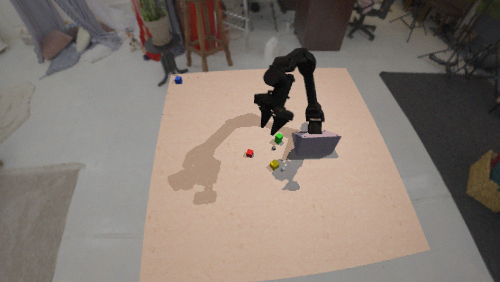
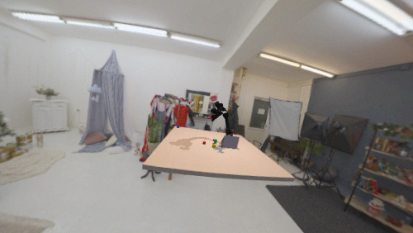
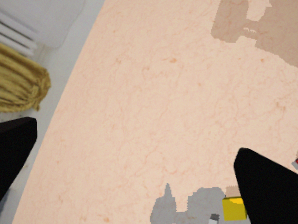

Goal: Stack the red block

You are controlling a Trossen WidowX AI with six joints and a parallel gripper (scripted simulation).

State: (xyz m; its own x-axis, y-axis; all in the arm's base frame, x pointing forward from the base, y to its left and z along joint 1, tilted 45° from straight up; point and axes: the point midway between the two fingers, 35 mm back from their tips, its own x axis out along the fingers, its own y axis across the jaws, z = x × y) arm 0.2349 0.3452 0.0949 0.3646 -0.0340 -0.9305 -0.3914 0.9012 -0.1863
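The red block is 60 mm ahead of my gripper tip, 110 mm to the right of it and 330 mm below it. The rest, counted from my gripper tip: blue block: 570 mm ahead, 660 mm to the right, 320 mm below; purple block: 70 mm behind, 280 mm to the right, 330 mm below; yellow block: 60 mm behind, 40 mm to the right, 320 mm below.
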